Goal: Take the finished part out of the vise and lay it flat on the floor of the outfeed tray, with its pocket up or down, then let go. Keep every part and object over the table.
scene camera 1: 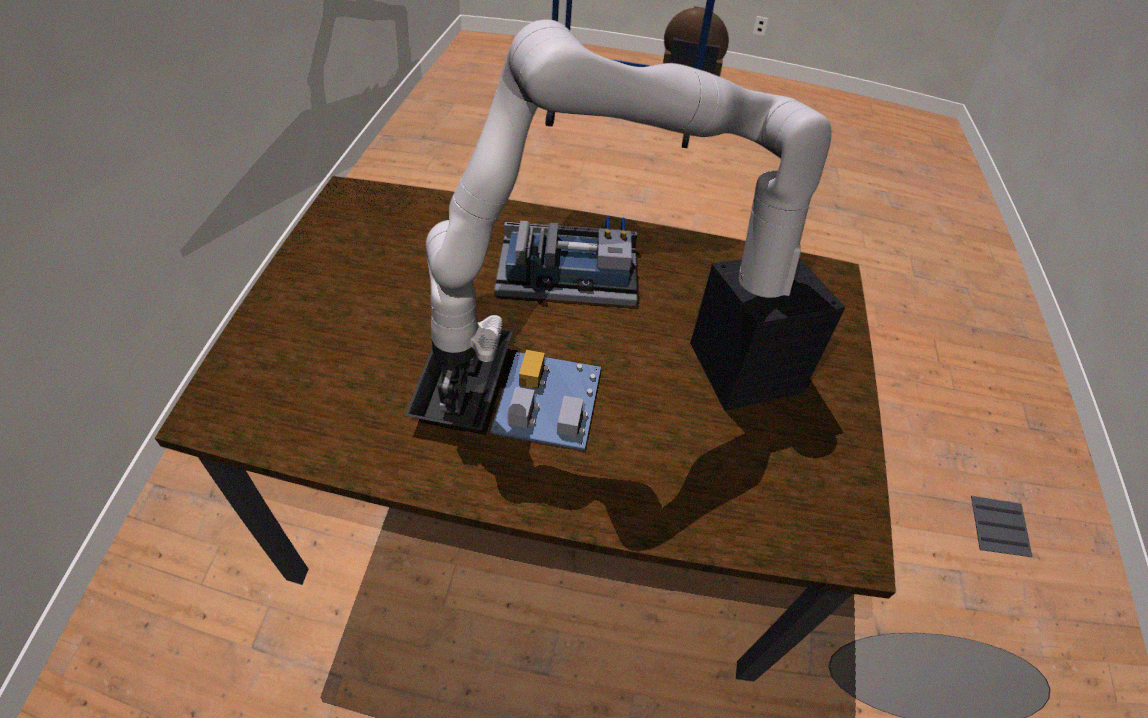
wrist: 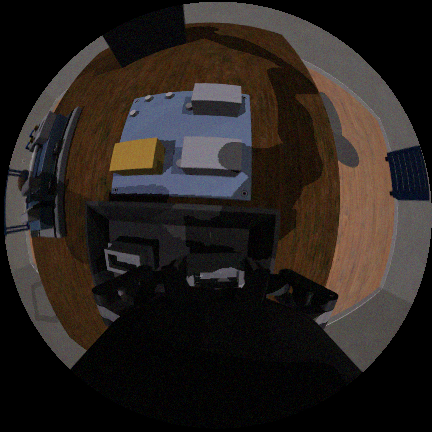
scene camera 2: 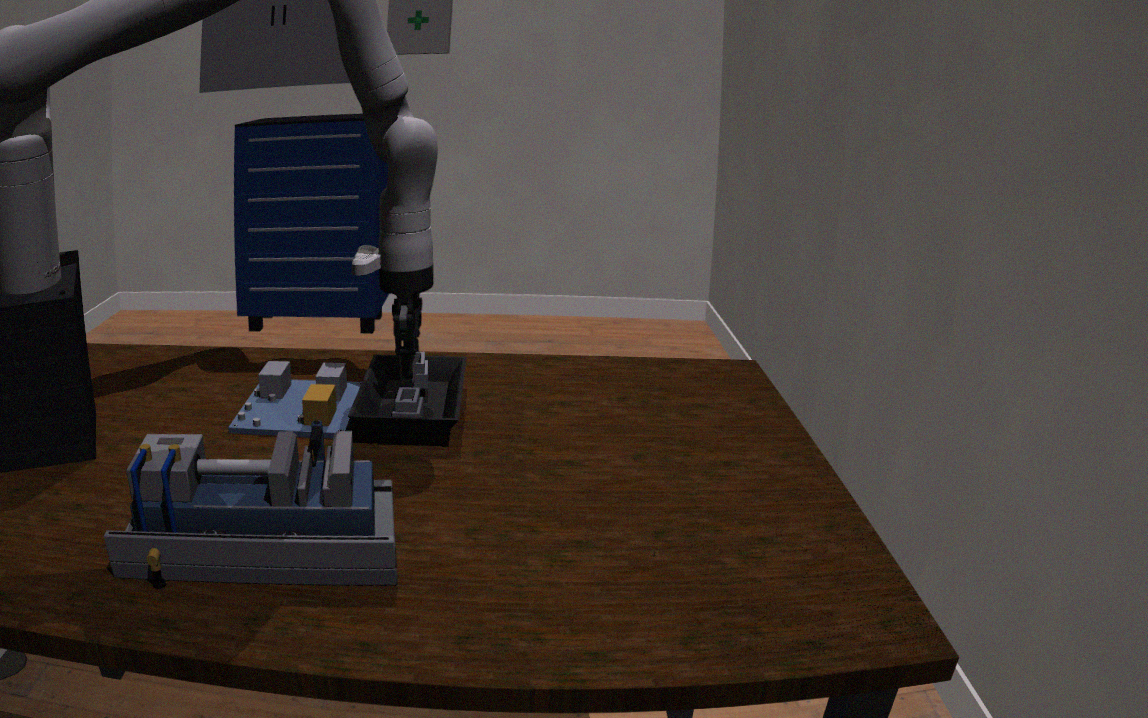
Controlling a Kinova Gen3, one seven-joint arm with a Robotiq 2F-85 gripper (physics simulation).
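Pixels of known places: gripper, fingertip midpoint: (scene camera 1: 457, 395) (wrist: 215, 265) (scene camera 2: 410, 372); arm's base, origin of the base link: (scene camera 1: 763, 282) (scene camera 2: 30, 280).
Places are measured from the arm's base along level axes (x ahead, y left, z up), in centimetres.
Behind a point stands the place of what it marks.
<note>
My gripper (scene camera 1: 454, 404) @[x 49.6, y 23.8, z -19.1 cm] (scene camera 2: 411, 370) @[x 49.6, y 23.8, z -19.1 cm] (wrist: 215, 265) @[x 49.6, y 23.8, z -19.1 cm] points down inside the black outfeed tray (scene camera 1: 431, 414) @[x 53.7, y 27.2, z -21.8 cm] (scene camera 2: 402, 432) @[x 50.7, y 8.0, z -21.4 cm] (wrist: 150, 210) @[x 44.5, y 16.6, z -19.3 cm]. It is shut on a grey part (scene camera 2: 421, 369) @[x 51.6, y 21.5, z -17.8 cm] (wrist: 216, 281) @[x 51.2, y 24.1, z -18.3 cm], which sits between the fingertips in the wrist view, low in the tray. The fingers partly hide the part; whether it touches the tray floor and which way its pocket faces is hard to tell. The vise (scene camera 1: 575, 264) @[x 35.9, y -13.7, z -17.0 cm] (scene camera 2: 253, 518) @[x 39.7, y -22.6, z -18.1 cm] (wrist: 48, 150) @[x 34.0, y -12.4, z -18.0 cm] stands apart from the tray, with no grey block visible between its jaws.
Another grey part (scene camera 2: 408, 401) @[x 51.2, y 10.7, z -18.3 cm] (wrist: 124, 260) @[x 50.9, y 12.8, z -19.7 cm] with a pocket lies in the tray. Beside the tray, a blue plate (scene camera 1: 554, 391) @[x 33.4, y 16.1, z -22.2 cm] (scene camera 2: 283, 416) @[x 33.0, y 12.9, z -22.2 cm] (wrist: 150, 120) @[x 31.8, y 13.0, z -22.2 cm] carries a yellow block (scene camera 1: 531, 369) @[x 38.1, y 14.9, z -18.6 cm] (scene camera 2: 319, 403) @[x 39.1, y 10.4, z -19.0 cm] (wrist: 135, 155) @[x 38.6, y 14.1, z -18.6 cm] and two grey blocks. The black robot base (scene camera 1: 766, 338) @[x -1.4, y 10.8, z -3.0 cm] stands on the table.
</note>
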